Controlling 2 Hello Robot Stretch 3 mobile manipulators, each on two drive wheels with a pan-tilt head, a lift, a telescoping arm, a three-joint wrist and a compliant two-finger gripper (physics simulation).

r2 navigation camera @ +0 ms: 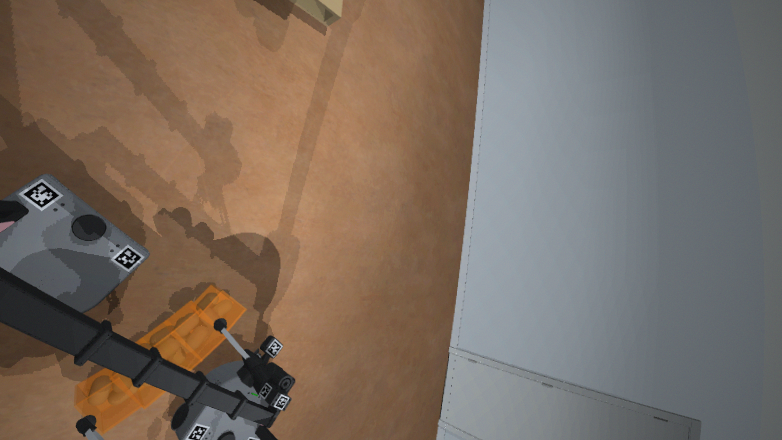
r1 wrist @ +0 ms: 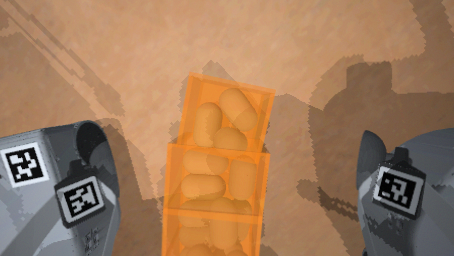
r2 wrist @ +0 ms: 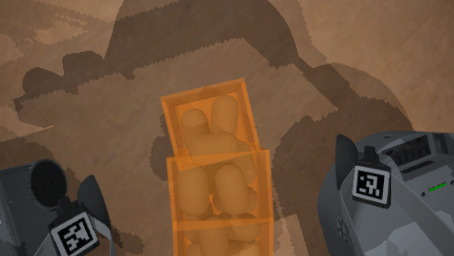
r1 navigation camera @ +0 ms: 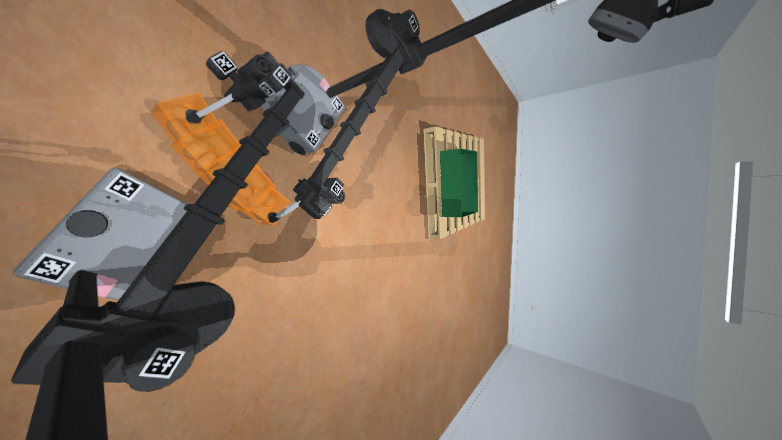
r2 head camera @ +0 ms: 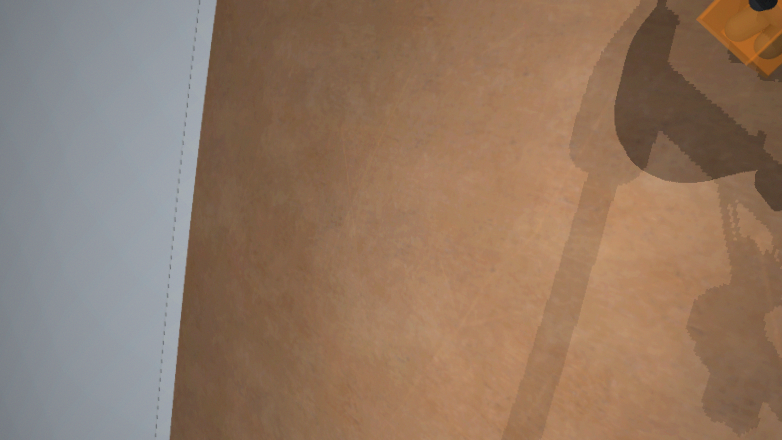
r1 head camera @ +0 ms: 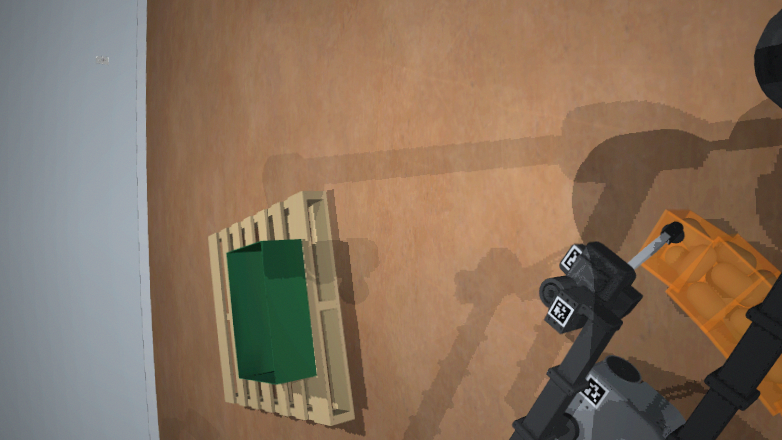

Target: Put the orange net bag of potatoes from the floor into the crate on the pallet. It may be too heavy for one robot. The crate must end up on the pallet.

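Observation:
The orange net bag of potatoes [r1 head camera: 705, 257] [r1 navigation camera: 202, 155] [r1 wrist: 220, 180] [r2 head camera: 738, 32] [r2 navigation camera: 185, 328] [r2 wrist: 220, 150] lies on the floor. r1's gripper [r1 wrist: 234, 150] is open, above one end of the bag, with its fingers wide apart on either side and clear of the net. r2's gripper [r2 wrist: 219, 172] is open above the other end, the one nearer the pallet in r1's head view, its fingers also clear of the net. The green crate [r1 head camera: 289, 317] [r1 navigation camera: 451, 180] stands upright on the wooden pallet [r1 head camera: 295, 216] [r1 navigation camera: 431, 164] [r2 navigation camera: 322, 8]. Potatoes show through the net.
r1's base [r1 navigation camera: 98, 240] and r2's base [r1 navigation camera: 308, 109] [r2 navigation camera: 71, 240] stand on opposite long sides of the bag. Both arms reach across above it. A grey wall [r1 head camera: 71, 218] [r1 navigation camera: 596, 207] [r2 head camera: 98, 218] runs behind the pallet.

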